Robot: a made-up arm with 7 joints. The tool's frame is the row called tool.
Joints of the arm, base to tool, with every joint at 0 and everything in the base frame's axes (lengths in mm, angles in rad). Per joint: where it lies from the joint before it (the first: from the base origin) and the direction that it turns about. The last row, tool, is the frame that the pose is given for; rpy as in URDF.
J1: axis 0.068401 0.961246 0.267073 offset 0 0 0
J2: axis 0.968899 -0.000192 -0.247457 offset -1 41 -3
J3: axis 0.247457 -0.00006 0.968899 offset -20 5 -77
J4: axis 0.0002 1 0.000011 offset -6 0 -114
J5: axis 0.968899 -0.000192 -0.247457 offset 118 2 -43
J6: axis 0.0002 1 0.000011 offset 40 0 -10
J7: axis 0.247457 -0.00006 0.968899 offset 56 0 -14
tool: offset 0 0 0 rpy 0 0.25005 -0.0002
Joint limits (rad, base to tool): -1.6..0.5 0..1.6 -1.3..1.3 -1.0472..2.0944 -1.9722..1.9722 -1.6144..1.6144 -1.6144..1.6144
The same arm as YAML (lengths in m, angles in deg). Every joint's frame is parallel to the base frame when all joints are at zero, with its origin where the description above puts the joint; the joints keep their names.
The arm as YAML. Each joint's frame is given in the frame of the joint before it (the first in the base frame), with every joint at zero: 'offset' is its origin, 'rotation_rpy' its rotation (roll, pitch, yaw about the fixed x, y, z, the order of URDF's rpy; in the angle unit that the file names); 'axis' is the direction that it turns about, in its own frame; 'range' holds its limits. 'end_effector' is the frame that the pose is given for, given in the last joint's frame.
length_unit: m
angle_unit: deg
chain:
  - id: J1
    offset: [0.0, 0.0, 0.0]
    rotation_rpy: [0.0, 0.0, 0.0]
    axis: [0.068403, 0.961235, 0.26711]
    range: [-91.67, 28.65]
  - id: J2
    offset: [-0.001, 0.041, -0.003]
    rotation_rpy: [0.0, 0.0, 0.0]
    axis: [0.968889, -0.0002, -0.247497]
    range: [0.0, 91.67]
  - id: J3
    offset: [-0.02, 0.005, -0.077]
    rotation_rpy: [0.0, 0.0, 0.0]
    axis: [0.247497, -0.0001, 0.968889]
    range: [-74.48, 74.48]
  - id: J4
    offset: [-0.006, 0.0, -0.114]
    rotation_rpy: [0.0, 0.0, 0.0]
    axis: [0.0002, 1.0, 0.0]
    range: [-60.0, 120.0]
  - id: J5
    offset: [0.118, 0.002, -0.043]
    rotation_rpy: [0.0, 0.0, 0.0]
    axis: [0.968889, -0.0002, -0.247497]
    range: [-113.0, 113.0]
  - id: J6
    offset: [0.04, 0.0, -0.01]
    rotation_rpy: [0.0, 0.0, 0.0]
    axis: [0.0002, 1.0, 0.0]
    range: [-92.5, 92.5]
  - id: J7
    offset: [0.056, 0.0, -0.014]
    rotation_rpy: [0.0, 0.0, 0.0]
    axis: [0.247497, -0.0001, 0.968889]
    range: [-92.5, 92.5]
end_effector:
  offset: [0.0, 0.0, 0.0]
  rotation_rpy: [0.0, 14.33, -0.01]

